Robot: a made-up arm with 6 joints.
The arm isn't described. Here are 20 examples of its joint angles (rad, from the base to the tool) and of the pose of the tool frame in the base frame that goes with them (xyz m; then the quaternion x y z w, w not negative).
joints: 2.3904 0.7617 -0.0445 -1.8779 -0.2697 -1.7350
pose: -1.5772 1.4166 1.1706 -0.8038 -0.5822 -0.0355 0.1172
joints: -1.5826 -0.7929 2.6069 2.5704 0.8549 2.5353
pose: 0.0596 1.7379 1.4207 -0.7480 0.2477 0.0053 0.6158
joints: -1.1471 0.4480 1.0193 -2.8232 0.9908 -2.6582
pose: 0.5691 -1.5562 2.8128 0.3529 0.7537 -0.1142 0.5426
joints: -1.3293 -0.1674 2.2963 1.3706 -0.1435 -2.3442
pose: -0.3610 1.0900 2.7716 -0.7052 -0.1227 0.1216 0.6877
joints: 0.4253 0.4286 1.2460 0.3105 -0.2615 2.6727
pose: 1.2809 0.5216 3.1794 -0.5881 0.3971 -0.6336 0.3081
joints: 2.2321 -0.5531 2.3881 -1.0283 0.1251 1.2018
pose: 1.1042 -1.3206 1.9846 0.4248 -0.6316 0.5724 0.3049
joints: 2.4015 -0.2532 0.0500 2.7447 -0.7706 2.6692
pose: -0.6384 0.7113 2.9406 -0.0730 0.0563 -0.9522 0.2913
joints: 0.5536 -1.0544 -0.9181 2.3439 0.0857 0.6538
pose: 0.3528 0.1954 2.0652 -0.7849 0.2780 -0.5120 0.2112
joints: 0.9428 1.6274 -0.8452 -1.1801 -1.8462 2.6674
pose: 0.2772 0.6736 0.1712 -0.0857 -0.2374 -0.7595 0.5995
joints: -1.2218 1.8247 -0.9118 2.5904 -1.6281 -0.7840
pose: 0.0423 -0.6042 -0.1288 0.0583 -0.9450 -0.0856 0.3103
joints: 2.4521 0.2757 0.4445 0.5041 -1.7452 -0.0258
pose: -1.0725 1.0709 2.4179 0.7522 -0.6231 -0.2097 0.0438
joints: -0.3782 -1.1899 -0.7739 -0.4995 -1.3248 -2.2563
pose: 0.0949 0.0272 2.0056 0.8946 -0.1948 0.3555 0.1881
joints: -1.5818 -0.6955 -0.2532 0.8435 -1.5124 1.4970
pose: -0.2256 -0.3765 2.5191 -0.4942 -0.8546 0.0420 0.1542
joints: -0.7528 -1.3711 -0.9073 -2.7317 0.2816 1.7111
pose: 0.0072 -0.1227 2.0389 0.3112 0.0603 0.3875 0.8657
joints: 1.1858 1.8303 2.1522 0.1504 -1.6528 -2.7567
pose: 0.9078 2.0816 1.1042 0.8480 0.3324 0.3029 0.2805
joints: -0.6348 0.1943 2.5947 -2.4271 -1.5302 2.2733
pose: -0.4845 0.4705 2.5515 -0.9318 -0.2070 -0.2558 0.1531
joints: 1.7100 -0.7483 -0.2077 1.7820 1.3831 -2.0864
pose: -0.2189 0.1961 2.6653 0.5995 -0.0184 -0.6884 0.4079
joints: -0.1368 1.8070 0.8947 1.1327 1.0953 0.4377
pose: 2.3325 -0.1880 0.0718 -0.6148 0.5564 0.3529 0.4334
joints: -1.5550 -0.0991 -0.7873 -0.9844 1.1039 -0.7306
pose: -0.2031 -1.2544 1.7645 0.2287 -0.3399 -0.2295 0.8829
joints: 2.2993 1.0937 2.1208 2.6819 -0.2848 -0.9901
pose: -1.0210 1.2243 2.8288 -0.4393 -0.1341 0.5575 0.6915
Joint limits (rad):
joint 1: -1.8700..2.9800
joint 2: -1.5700..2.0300
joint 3: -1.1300..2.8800
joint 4: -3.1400..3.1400
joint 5: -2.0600..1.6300
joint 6: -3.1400..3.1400
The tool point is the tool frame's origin. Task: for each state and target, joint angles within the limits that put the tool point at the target. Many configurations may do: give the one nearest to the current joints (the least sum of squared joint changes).
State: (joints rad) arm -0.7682 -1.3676 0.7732 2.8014 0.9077 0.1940
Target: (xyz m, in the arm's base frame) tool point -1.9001 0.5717 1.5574
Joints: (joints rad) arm -0.2824 -1.5700 1.0218 2.8477 1.2124 0.2074
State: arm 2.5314 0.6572 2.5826 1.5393 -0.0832 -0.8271
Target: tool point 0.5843 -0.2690 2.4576
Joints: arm 2.4016 0.3205 2.8800 2.0588 -0.9825 -0.8332
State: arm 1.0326 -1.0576 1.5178 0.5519 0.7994 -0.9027
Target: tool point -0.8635 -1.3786 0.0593
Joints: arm 1.0428 -1.4787 2.3269 0.5152 0.9986 -0.8957
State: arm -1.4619 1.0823 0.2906 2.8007 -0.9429 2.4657
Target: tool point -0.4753 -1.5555 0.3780
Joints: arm -1.7882 1.0566 -0.5648 2.7100 -0.9012 2.4675
